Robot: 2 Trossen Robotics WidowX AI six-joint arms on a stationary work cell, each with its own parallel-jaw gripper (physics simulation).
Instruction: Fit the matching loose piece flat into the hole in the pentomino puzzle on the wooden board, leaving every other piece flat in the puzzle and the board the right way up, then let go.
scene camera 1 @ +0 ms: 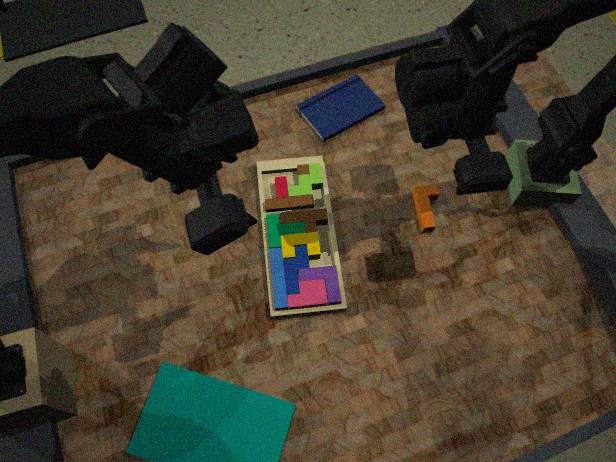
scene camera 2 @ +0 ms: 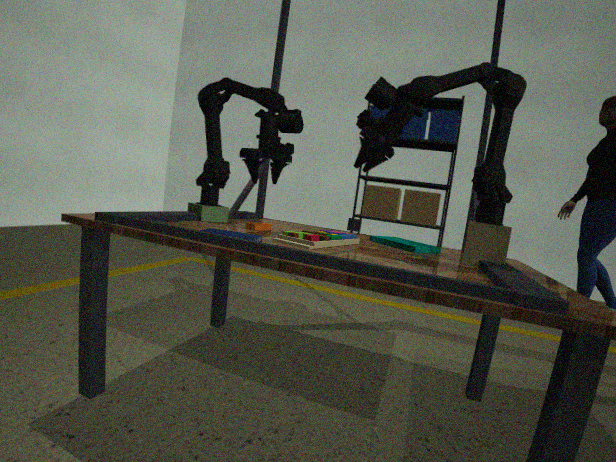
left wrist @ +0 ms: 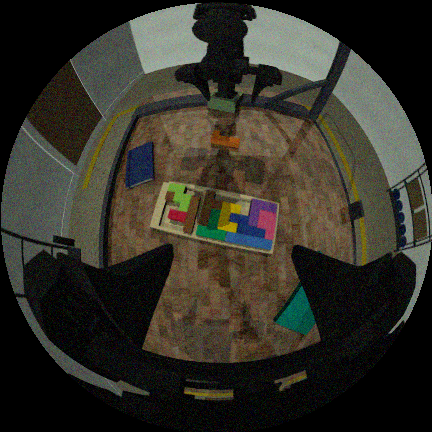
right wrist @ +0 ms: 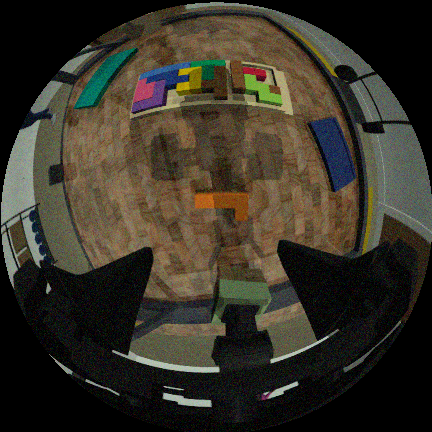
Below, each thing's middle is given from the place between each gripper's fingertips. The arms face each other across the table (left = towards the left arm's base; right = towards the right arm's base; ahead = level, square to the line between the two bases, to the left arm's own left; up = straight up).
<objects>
Now: the orange L-shaped piece (scene camera 1: pixel 422 195) 130 mm below my right hand and 10 mm ahead of it. From my right hand the other things lie so: teal sheet (scene camera 1: pixel 184 408) 440 mm to the left, 170 mm behind, 130 mm below; then wooden puzzle board (scene camera 1: pixel 267 170) 210 mm to the left, 140 mm below, 60 mm ahead.
Now: the wooden puzzle board 21 cm below my left hand, 8 cm to the right of it and 1 cm ahead of it. From my left hand the other things lie so: teal sheet 21 cm behind, 20 cm below, 15 cm to the left; then orange L-shaped piece 29 cm to the right, 20 cm below, 3 cm behind.
</objects>
